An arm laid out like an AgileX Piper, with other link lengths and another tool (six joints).
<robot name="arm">
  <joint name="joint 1" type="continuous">
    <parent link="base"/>
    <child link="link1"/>
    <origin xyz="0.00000 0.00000 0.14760"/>
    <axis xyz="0 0 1"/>
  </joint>
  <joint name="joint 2" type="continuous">
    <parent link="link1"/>
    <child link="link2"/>
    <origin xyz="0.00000 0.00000 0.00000"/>
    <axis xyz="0 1 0"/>
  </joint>
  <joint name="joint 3" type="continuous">
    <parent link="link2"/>
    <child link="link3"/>
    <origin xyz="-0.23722 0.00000 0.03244"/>
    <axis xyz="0 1 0"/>
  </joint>
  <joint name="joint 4" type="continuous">
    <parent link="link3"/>
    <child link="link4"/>
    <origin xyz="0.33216 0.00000 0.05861"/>
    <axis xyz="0.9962 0 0.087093"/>
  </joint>
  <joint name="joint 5" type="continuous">
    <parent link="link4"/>
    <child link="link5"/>
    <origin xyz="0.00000 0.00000 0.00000"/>
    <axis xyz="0 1 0"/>
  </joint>
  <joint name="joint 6" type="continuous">
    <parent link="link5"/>
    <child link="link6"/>
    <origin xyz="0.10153 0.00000 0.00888"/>
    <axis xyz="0.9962 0 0.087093"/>
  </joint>
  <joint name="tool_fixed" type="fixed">
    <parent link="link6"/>
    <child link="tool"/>
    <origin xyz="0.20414 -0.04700 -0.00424" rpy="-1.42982 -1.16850 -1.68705"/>
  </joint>
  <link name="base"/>
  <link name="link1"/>
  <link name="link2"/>
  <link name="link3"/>
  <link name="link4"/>
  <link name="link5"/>
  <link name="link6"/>
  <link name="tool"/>
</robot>
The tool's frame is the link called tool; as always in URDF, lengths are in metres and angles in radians. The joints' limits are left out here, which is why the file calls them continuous.
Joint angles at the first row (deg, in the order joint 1, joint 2, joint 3, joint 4, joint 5, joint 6):
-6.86 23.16 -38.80 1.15 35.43 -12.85
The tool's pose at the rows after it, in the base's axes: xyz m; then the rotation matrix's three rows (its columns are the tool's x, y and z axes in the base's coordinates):
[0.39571 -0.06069 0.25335], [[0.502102 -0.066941 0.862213], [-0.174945 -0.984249 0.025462], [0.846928 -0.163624 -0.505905]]
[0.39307 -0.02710 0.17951], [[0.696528 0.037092 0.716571], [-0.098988 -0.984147 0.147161], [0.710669 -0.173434 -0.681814]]
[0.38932 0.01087 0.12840], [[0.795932 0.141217 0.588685], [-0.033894 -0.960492 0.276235], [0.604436 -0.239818 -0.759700]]
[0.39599 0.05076 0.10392], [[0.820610 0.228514 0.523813], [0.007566 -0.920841 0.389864], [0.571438 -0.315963 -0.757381]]
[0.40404 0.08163 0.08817], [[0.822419 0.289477 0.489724], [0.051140 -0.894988 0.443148], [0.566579 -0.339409 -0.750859]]
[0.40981 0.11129 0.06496], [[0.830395 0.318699 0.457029], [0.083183 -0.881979 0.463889], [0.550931 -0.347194 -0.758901]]
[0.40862 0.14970 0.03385], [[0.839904 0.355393 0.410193], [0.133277 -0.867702 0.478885], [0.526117 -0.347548 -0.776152]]
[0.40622 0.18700 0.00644], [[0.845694 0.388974 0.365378], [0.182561 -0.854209 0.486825], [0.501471 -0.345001 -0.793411]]
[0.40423 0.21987 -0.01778], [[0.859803 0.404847 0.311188], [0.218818 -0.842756 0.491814], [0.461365 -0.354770 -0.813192]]
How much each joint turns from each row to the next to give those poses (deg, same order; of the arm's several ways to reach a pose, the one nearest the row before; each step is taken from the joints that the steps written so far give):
0.00 8.15 -1.55 9.31 7.76 -10.88
0.00 8.10 -0.49 7.04 7.02 -9.21
0.09 7.22 0.00 7.83 3.67 -8.49
1.41 5.82 -0.04 7.82 -0.35 -7.08
3.52 4.33 -0.09 3.35 -2.71 -3.41
5.30 4.83 0.00 0.76 -4.71 0.08
6.99 5.76 0.00 0.24 -5.58 0.88
6.47 6.50 -1.57 0.07 -4.72 1.26
4.78 7.54 -3.87 0.00 -2.17 1.88

